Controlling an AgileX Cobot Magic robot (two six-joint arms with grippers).
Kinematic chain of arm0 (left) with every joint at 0, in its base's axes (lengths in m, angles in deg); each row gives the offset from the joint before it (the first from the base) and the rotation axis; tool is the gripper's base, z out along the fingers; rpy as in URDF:
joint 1: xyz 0 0 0.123 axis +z
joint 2: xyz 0 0 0 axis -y
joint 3: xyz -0.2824 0 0.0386 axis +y
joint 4: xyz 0.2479 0 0.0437 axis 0.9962 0 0.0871
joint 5: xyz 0 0 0 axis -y
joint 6: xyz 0.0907 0 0.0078 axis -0.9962 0 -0.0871
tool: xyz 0 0 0 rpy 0 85 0
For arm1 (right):
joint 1: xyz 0 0 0.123 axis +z
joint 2: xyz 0 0 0 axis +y
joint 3: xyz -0.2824 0 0.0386 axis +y
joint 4: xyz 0.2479 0 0.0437 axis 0.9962 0 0.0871
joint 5: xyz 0 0 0 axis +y
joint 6: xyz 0.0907 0 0.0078 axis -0.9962 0 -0.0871
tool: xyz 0 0 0 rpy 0 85 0
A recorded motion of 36 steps. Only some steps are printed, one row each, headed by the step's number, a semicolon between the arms.
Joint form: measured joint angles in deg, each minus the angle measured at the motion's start. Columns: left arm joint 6, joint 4, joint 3, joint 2, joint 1, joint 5; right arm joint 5, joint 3, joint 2, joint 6, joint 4, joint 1.
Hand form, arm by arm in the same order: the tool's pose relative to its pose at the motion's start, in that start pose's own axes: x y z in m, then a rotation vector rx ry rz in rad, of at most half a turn. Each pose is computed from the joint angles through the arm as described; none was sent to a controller.
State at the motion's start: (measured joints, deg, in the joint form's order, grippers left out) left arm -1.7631 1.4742 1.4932 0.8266 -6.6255 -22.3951; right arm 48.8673 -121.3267 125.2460 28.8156 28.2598 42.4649
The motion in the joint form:
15: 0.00 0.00 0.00 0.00 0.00 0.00; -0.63 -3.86 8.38 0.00 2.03 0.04
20: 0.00 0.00 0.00 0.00 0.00 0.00; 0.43 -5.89 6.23 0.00 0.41 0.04
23: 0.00 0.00 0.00 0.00 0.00 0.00; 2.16 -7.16 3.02 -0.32 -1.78 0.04
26: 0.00 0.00 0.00 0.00 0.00 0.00; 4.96 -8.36 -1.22 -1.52 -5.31 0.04
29: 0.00 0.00 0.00 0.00 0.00 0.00; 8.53 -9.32 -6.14 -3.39 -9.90 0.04
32: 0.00 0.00 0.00 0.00 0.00 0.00; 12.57 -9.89 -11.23 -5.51 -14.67 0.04
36: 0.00 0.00 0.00 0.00 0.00 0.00; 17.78 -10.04 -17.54 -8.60 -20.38 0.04
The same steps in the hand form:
15: 0.0000 0.0000 0.0000 0.0000 0.0000 0.0000; 0.0230 -0.0142 0.0526 -0.0293 0.0503 0.0519
20: 0.0000 0.0000 0.0000 0.0000 0.0000 0.0000; 0.0047 -0.0098 0.0301 -0.0098 0.0095 0.0064
23: 0.0000 0.0000 0.0000 0.0000 0.0000 0.0000; -0.0129 -0.0030 0.0007 0.0143 -0.0220 -0.0403
26: 0.0000 0.0000 0.0000 0.0000 0.0000 0.0000; -0.0302 0.0059 -0.0380 0.0536 -0.0440 -0.0880
29: 0.0000 0.0000 0.0000 0.0000 0.0000 0.0000; -0.0440 0.0161 -0.0827 0.1099 -0.0554 -0.1295
32: 0.0000 0.0000 0.0000 0.0000 0.0000 0.0000; -0.0522 0.0266 -0.1284 0.1735 -0.0564 -0.1564
36: 0.0000 0.0000 0.0000 0.0000 0.0000 0.0000; -0.0548 0.0396 -0.1838 0.2563 -0.0510 -0.1618

